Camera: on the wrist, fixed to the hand. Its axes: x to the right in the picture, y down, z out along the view.
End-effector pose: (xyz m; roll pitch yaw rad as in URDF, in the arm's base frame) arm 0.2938 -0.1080 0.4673 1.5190 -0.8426 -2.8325
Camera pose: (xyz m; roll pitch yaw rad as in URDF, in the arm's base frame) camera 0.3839 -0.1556 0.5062 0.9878 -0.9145 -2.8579
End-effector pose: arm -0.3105 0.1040 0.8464 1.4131 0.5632 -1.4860
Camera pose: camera -0.2282 0.0887 0.9163 0.8579 0.4899 -1.4948
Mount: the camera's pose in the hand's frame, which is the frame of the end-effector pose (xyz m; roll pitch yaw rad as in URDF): -0.0185 0.0828 -0.0686 -0.5514 -0.0192 0.0712
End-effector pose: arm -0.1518 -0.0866 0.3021 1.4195 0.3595 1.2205
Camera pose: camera -0.2245 -0.0517 0.3756 0.8661 0.2862 1.2119
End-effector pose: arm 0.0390 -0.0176 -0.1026 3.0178 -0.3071 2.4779
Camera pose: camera 0.1169 0.0150 -0.0336 2.4898 -0.2960 2.4016
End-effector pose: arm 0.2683 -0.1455 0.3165 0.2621 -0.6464 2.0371
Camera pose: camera 0.1755 -0.1785 0.2696 -0.3393 -0.6818 2.1193
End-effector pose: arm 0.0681 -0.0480 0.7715 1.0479 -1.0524 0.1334
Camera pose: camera 0.0133 0.0463 0.7740 0.4585 -1.1233 0.1771
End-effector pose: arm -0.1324 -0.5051 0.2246 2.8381 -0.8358 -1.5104
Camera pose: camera -0.1956 -0.4294 0.2714 2.3690 -0.8357 -1.6204
